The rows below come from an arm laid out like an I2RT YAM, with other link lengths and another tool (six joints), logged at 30 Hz.
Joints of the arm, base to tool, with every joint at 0 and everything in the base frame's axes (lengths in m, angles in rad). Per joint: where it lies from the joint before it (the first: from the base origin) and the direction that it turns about. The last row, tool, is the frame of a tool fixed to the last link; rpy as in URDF.
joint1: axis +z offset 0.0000 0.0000 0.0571
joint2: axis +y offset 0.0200 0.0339 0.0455
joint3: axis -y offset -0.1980 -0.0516 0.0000
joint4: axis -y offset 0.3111 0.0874 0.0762
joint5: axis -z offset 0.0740 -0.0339 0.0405
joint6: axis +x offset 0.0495 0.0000 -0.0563
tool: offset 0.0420 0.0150 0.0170 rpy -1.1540 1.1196 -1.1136
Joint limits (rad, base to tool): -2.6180..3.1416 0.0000..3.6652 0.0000..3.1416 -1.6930..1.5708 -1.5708..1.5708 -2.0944..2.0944
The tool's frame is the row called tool.
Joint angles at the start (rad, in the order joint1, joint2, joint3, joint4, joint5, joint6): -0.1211, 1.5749, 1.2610, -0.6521, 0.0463, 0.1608
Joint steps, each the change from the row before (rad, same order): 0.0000, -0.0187, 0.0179, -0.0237, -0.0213, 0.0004; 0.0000, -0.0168, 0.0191, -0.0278, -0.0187, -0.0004; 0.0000, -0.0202, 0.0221, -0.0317, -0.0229, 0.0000; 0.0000, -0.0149, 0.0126, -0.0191, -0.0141, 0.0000; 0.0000, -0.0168, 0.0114, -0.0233, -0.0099, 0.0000; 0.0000, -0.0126, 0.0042, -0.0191, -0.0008, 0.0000
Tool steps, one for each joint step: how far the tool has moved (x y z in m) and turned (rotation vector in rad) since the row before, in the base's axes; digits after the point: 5 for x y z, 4 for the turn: -0.00118, 0.00211, 0.01311, 0.0160, -0.0150, 0.0119; -0.00193, 0.00197, 0.01238, 0.0139, -0.0098, 0.0112; -0.00277, 0.00245, 0.01467, 0.0171, -0.0128, 0.0135; -0.00228, 0.00157, 0.00963, 0.0102, -0.0097, 0.0084; -0.00339, 0.00132, 0.00937, 0.0072, -0.0058, 0.0060; -0.00332, 0.00048, 0.00490, 0.0009, 0.0022, 0.0005
